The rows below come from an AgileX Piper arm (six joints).
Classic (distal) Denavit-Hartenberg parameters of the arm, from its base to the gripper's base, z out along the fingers. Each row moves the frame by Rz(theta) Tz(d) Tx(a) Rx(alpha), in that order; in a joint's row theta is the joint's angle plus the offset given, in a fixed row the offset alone. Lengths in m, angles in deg.
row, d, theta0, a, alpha
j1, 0.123, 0, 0, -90
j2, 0, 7.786, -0.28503, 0
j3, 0, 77.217, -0.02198, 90
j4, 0.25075, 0, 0, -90
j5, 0, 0, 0, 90
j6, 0.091, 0, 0, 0
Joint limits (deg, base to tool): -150..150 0..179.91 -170..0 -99.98..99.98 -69.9..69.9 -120..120
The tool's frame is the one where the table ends.
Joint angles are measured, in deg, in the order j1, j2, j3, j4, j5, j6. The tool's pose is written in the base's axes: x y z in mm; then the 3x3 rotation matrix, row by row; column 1 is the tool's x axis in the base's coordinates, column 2 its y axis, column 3 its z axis. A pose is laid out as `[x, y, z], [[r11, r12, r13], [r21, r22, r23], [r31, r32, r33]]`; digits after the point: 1 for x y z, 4 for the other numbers.
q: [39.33 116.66 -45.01 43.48 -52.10 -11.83]
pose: [302.6, 184.1, 105.9], [[-0.3412, -0.0421, 0.9391], [0.0630, 0.9957, 0.0675], [-0.9379, 0.0822, -0.3371]]
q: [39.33 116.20 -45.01 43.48 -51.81 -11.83]
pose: [302.6, 184.3, 108.3], [[-0.3400, -0.0436, 0.9394], [0.0674, 0.9952, 0.0705], [-0.9380, 0.0873, -0.3355]]
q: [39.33 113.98 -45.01 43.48 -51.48 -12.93]
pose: [302.6, 184.6, 121.4], [[-0.3162, -0.0537, 0.9472], [0.0710, 0.9943, 0.0801], [-0.9460, 0.0926, -0.3105]]
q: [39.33 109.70 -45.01 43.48 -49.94 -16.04]
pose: [301.3, 184.9, 145.4], [[-0.2822, -0.0815, 0.9559], [0.0598, 0.9930, 0.1023], [-0.9575, 0.0860, -0.2754]]
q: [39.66 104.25 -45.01 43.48 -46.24 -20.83]
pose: [295.8, 186.5, 173.4], [[-0.2614, -0.1350, 0.9557], [0.0259, 0.9888, 0.1468], [-0.9649, 0.0631, -0.2550]]
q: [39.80 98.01 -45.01 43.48 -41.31 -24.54]
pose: [287.5, 185.8, 204.0], [[-0.2456, -0.1908, 0.9504], [0.0151, 0.9796, 0.2006], [-0.9692, 0.0636, -0.2377]]
